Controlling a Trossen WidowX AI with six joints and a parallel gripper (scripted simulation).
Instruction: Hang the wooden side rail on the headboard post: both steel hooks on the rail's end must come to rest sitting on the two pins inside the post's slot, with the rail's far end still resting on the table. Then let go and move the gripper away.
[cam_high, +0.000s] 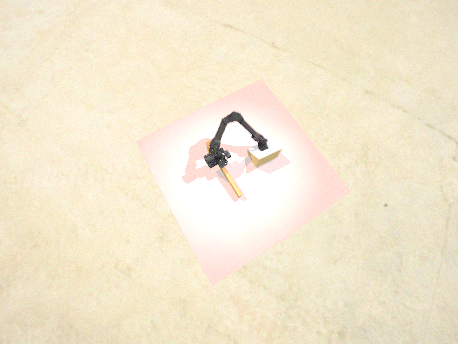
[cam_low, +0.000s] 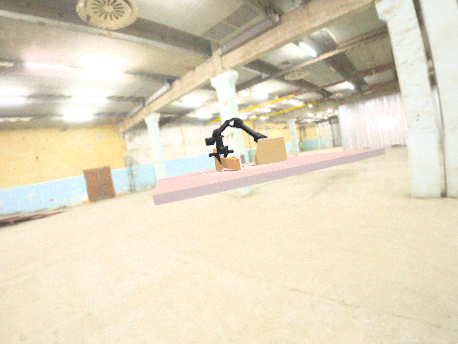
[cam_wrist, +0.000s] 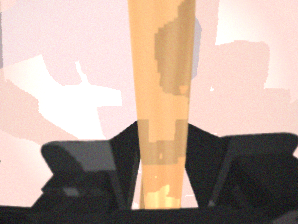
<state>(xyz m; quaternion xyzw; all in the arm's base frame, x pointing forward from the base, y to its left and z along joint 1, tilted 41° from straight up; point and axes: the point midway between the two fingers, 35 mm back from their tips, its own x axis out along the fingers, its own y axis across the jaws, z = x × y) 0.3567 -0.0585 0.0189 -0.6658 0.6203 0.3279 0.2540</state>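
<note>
Right now my gripper tip is 1 cm short of the headboard post, 12 cm to the left of it and 4 cm below it.
</note>
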